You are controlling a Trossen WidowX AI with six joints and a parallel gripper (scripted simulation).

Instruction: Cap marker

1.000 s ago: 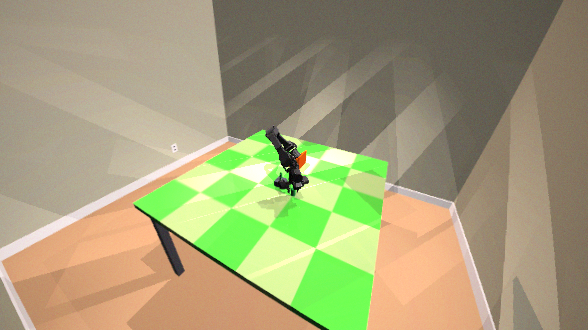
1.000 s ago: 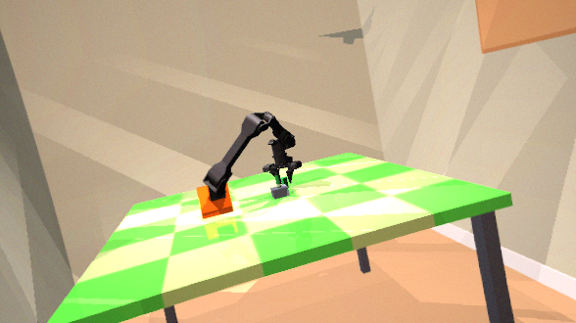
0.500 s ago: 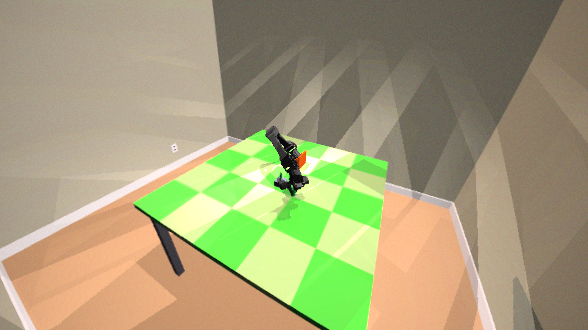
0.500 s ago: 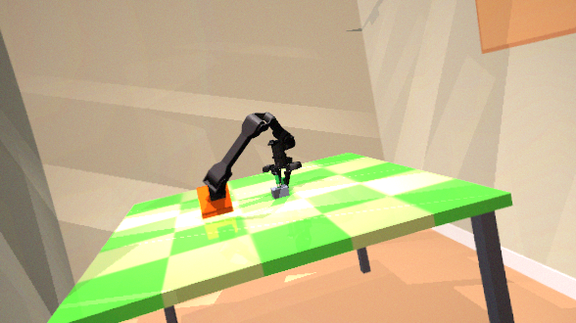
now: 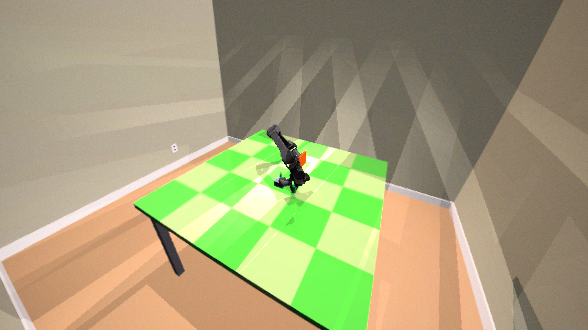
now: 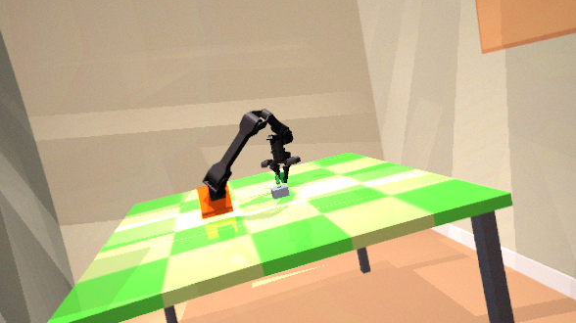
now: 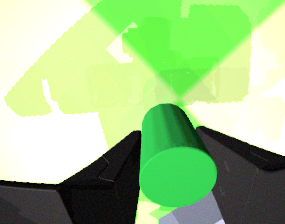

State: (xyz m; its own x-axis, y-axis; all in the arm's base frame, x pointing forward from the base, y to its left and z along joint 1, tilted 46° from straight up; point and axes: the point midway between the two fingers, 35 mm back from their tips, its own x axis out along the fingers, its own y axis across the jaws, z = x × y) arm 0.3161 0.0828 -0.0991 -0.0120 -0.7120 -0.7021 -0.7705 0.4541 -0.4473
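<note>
The grey holder block is 120 mm to the right of my gripper tip, 50 mm behind it and 20 mm below it. From my gripper tip the other things lie so: green cap: 10 mm above.
</note>
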